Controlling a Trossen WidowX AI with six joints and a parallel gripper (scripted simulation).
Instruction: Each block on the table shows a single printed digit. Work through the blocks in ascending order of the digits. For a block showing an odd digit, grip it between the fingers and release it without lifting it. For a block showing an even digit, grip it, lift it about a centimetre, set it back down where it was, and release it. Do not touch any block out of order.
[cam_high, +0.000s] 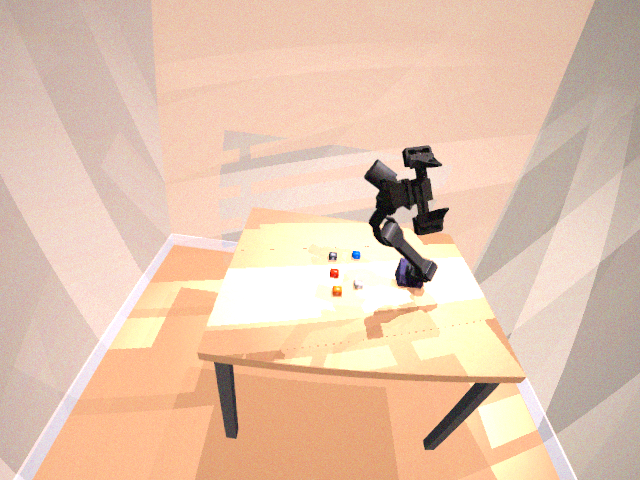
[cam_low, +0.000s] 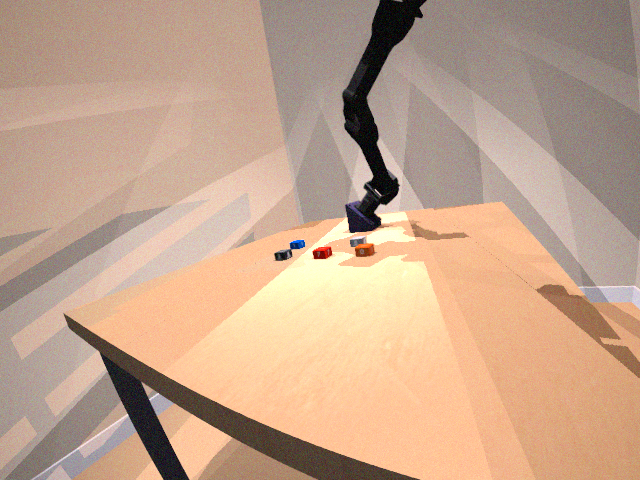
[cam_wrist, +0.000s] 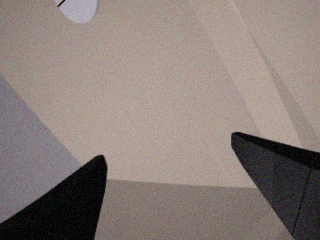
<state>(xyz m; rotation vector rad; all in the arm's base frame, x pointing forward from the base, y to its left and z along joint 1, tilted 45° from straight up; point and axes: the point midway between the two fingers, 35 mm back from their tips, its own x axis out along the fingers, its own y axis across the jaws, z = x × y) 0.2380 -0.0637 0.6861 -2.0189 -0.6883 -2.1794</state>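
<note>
Now: the orange block 61 cm below my gripper tip, 34 cm to the right of it and 10 cm ahead of it. Also, from my gripper tip: red block: 61 cm below, 44 cm to the right, 12 cm ahead; dark block: 61 cm below, 55 cm to the right, 13 cm ahead; grey block: 61 cm below, 39 cm to the right, 2 cm ahead.
</note>
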